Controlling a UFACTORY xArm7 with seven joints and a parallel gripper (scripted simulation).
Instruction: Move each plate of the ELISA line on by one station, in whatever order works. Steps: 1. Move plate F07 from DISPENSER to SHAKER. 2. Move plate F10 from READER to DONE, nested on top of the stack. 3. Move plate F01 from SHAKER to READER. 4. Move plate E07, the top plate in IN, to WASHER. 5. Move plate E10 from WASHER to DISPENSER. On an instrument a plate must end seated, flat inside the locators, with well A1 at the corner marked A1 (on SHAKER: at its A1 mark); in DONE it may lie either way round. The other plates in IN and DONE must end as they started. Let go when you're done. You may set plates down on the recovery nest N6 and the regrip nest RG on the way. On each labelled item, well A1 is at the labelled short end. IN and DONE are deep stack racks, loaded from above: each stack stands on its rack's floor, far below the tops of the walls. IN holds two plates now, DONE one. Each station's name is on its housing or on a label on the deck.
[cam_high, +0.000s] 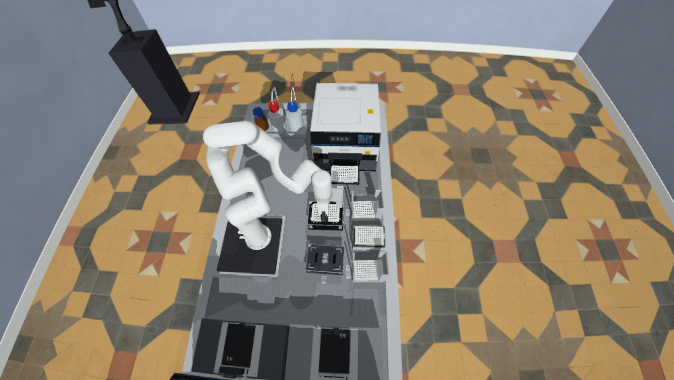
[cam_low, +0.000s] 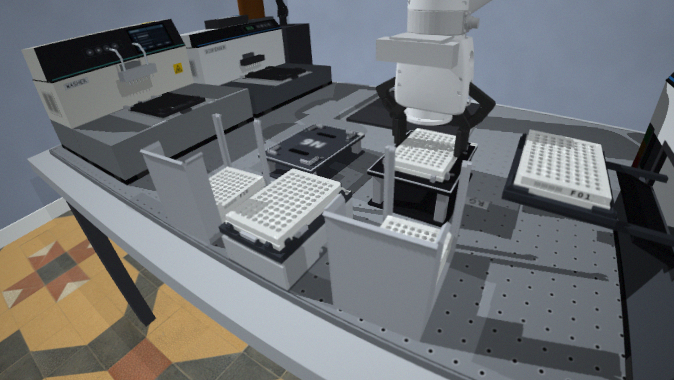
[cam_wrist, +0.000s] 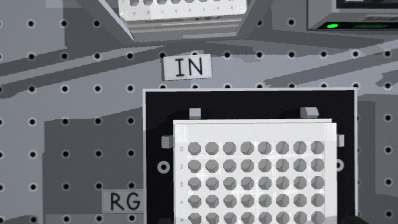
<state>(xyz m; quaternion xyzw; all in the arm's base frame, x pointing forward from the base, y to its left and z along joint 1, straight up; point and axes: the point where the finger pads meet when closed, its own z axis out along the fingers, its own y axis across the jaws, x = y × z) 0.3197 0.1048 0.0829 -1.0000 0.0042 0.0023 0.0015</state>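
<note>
The RG nest lies 3 cm below my hand. The rest, counted from my hand: washer (83 cm to the right, 6 cm ahead, 1 cm above); then dispenser (76 cm to the right, 31 cm behind, 1 cm above).
</note>
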